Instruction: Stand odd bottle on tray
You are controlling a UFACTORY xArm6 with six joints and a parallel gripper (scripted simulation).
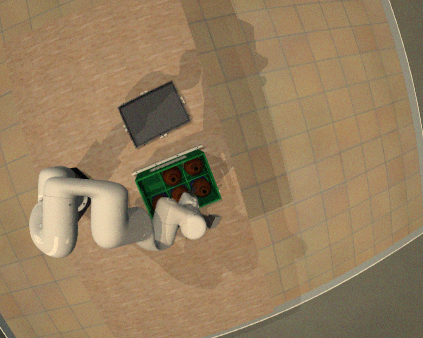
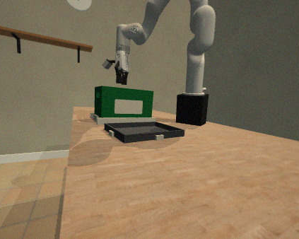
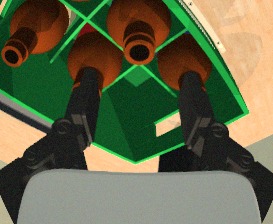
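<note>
Now: the brown bottle 80 mm to the left of my hand and 130 mm below it. From my hand the other things lie so: tray: 50 mm ahead, 330 mm to the left, 210 mm below; green crate: 40 mm to the left, 140 mm below.
</note>
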